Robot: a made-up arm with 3 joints. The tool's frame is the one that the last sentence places. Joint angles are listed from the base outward.
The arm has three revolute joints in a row. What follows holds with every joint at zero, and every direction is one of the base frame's.
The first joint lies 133 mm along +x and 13 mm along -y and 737 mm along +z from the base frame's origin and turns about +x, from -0.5 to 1.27 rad.
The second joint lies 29 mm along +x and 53 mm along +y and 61 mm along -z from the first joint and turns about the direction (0.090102, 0.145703, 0.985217), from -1.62 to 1.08 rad.
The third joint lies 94 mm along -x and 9 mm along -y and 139 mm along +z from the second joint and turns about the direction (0.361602, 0.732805, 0.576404), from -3.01 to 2.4 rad.
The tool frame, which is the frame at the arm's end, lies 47 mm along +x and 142 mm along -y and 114 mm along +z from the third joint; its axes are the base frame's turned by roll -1.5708, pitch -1.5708 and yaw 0 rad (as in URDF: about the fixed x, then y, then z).
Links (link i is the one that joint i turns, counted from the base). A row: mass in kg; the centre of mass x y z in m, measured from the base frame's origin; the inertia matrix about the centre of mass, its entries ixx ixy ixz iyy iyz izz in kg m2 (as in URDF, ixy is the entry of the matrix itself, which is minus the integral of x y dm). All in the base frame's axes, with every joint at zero. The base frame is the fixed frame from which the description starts. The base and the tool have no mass.
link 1: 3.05; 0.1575 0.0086 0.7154; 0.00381 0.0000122 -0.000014 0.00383 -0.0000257 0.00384
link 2: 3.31; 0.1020 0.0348 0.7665; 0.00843 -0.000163 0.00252 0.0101 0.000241 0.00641
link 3: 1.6; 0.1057 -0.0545 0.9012; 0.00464 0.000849 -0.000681 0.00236 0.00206 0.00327
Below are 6 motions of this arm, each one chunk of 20 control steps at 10 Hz.
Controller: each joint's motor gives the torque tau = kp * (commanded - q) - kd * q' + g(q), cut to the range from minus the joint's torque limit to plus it. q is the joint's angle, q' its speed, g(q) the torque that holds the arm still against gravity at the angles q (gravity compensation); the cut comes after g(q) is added. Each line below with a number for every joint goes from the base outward.
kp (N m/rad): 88 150 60
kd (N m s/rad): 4.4 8 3.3
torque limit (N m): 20 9.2 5.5
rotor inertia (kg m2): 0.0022 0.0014 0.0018
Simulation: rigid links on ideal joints. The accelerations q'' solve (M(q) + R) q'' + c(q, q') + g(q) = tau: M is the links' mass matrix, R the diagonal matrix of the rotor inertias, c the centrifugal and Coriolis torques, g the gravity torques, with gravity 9.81 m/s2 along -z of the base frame. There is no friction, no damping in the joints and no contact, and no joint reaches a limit. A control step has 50 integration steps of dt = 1/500 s. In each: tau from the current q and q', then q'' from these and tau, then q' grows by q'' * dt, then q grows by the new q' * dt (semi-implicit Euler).
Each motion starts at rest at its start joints. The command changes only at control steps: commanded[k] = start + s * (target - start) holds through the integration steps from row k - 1 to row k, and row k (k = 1, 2, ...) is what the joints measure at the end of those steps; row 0 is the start. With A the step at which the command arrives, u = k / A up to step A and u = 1 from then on. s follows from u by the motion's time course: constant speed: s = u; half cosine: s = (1 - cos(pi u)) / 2; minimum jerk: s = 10 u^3 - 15 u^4 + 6 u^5; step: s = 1 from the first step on.
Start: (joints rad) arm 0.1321 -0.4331 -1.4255
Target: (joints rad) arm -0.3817 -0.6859 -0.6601
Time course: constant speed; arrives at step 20
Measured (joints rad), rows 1 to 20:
1: 0.1091 -0.4441 -1.3934
2: 0.0830 -0.4569 -1.3566
3: 0.0573 -0.4695 -1.3185
4: 0.0317 -0.4821 -1.2802
5: 0.0060 -0.4948 -1.2419
6: -0.0198 -0.5074 -1.2037
7: -0.0455 -0.5200 -1.1654
8: -0.0712 -0.5327 -1.1271
9: -0.0969 -0.5453 -1.0888
10: -0.1226 -0.5579 -1.0506
11: -0.1483 -0.5706 -1.0123
12: -0.1740 -0.5832 -0.9740
13: -0.1997 -0.5958 -0.9357
14: -0.2255 -0.6085 -0.8974
15: -0.2512 -0.6211 -0.8592
16: -0.2769 -0.6337 -0.8209
17: -0.3026 -0.6464 -0.7826
18: -0.3283 -0.6590 -0.7443
19: -0.3540 -0.6716 -0.7060
20: -0.3797 -0.6843 -0.6677

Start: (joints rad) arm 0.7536 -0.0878 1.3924
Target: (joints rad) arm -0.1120 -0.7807 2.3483
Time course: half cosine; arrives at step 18
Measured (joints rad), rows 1 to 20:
1: 0.7477 -0.0923 1.3987
2: 0.7295 -0.1064 1.4183
3: 0.6989 -0.1304 1.4515
4: 0.6568 -0.1636 1.4974
5: 0.6045 -0.2050 1.5547
6: 0.5434 -0.2534 1.6216
7: 0.4756 -0.3073 1.6960
8: 0.4030 -0.3650 1.7757
9: 0.3278 -0.4249 1.8583
10: 0.2523 -0.4850 1.9412
11: 0.1789 -0.5436 2.0219
12: 0.1098 -0.5988 2.0980
13: 0.0472 -0.6491 2.1671
14: -0.0070 -0.6928 2.2273
15: -0.0512 -0.7287 2.2767
16: -0.0839 -0.7556 2.3137
17: -0.1043 -0.7728 2.3374
18: -0.1117 -0.7796 2.3469
19: -0.1121 -0.7806 2.3481
20: -0.1120 -0.7807 2.3483

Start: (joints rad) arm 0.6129 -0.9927 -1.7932
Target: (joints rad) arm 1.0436 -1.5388 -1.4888
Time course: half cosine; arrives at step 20
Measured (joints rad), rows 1 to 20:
1: 0.6153 -0.9957 -1.7917
2: 0.6228 -1.0048 -1.7868
3: 0.6357 -1.0204 -1.7783
4: 0.6532 -1.0419 -1.7664
5: 0.6751 -1.0690 -1.7515
6: 0.7008 -1.1009 -1.7339
7: 0.7296 -1.1369 -1.7140
8: 0.7609 -1.1761 -1.6923
9: 0.7938 -1.2175 -1.6693
10: 0.8276 -1.2601 -1.6457
11: 0.8615 -1.3028 -1.6219
12: 0.8945 -1.3446 -1.5986
13: 0.9259 -1.3844 -1.5763
14: 0.9549 -1.4213 -1.5556
15: 0.9807 -1.4544 -1.5370
16: 1.0028 -1.4829 -1.5210
17: 1.0206 -1.5059 -1.5079
18: 1.0336 -1.5231 -1.4981
19: 1.0416 -1.5340 -1.4918
20: 1.0442 -1.5382 -1.4892

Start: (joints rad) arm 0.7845 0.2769 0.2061
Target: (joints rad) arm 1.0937 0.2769 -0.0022
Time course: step
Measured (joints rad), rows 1 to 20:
1: 1.0677 0.2773 0.0269
2: 1.0943 0.2770 0.0009
3: 1.0937 0.2768 -0.0019
4: 1.0937 0.2769 -0.0022
5: 1.0937 0.2769 -0.0022
6: 1.0937 0.2769 -0.0022
7: 1.0937 0.2769 -0.0022
8: 1.0937 0.2769 -0.0022
9: 1.0937 0.2769 -0.0022
10: 1.0937 0.2769 -0.0022
11: 1.0937 0.2769 -0.0022
12: 1.0937 0.2769 -0.0022
13: 1.0937 0.2769 -0.0022
14: 1.0937 0.2769 -0.0022
15: 1.0937 0.2769 -0.0022
16: 1.0937 0.2769 -0.0022
17: 1.0937 0.2769 -0.0022
18: 1.0937 0.2769 -0.0022
19: 1.0937 0.2769 -0.0022
20: 1.0937 0.2769 -0.0022

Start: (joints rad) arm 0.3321 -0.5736 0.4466
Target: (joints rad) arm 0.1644 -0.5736 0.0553
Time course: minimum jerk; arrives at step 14
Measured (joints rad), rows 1 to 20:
1: 0.3316 -0.5736 0.4455
2: 0.3284 -0.5737 0.4385
3: 0.3209 -0.5739 0.4219
4: 0.3085 -0.5741 0.3940
5: 0.2917 -0.5743 0.3557
6: 0.2714 -0.5745 0.3093
7: 0.2492 -0.5747 0.2582
8: 0.2269 -0.5748 0.2065
9: 0.2064 -0.5747 0.1584
10: 0.1891 -0.5746 0.1176
11: 0.1763 -0.5744 0.0867
12: 0.1684 -0.5742 0.0671
13: 0.1649 -0.5739 0.0578
14: 0.1643 -0.5737 0.0556
15: 0.1644 -0.5736 0.0553
16: 0.1644 -0.5736 0.0553
17: 0.1644 -0.5736 0.0553
18: 0.1644 -0.5736 0.0553
19: 0.1644 -0.5736 0.0553
20: 0.1644 -0.5736 0.0553

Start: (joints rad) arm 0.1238 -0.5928 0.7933
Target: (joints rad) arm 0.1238 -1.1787 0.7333
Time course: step
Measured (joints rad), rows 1 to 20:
1: 0.1217 -1.0594 0.7325
2: 0.1163 -1.1647 0.7284
3: 0.1232 -1.1768 0.7324
4: 0.1238 -1.1784 0.7332
5: 0.1238 -1.1787 0.7333
6: 0.1238 -1.1787 0.7333
7: 0.1238 -1.1787 0.7333
8: 0.1238 -1.1787 0.7333
9: 0.1238 -1.1787 0.7333
10: 0.1238 -1.1787 0.7333
11: 0.1238 -1.1787 0.7333
12: 0.1238 -1.1787 0.7333
13: 0.1238 -1.1787 0.7333
14: 0.1238 -1.1787 0.7333
15: 0.1238 -1.1787 0.7333
16: 0.1238 -1.1787 0.7333
17: 0.1238 -1.1787 0.7333
18: 0.1238 -1.1787 0.7333
19: 0.1238 -1.1787 0.7333
20: 0.1238 -1.1787 0.7333

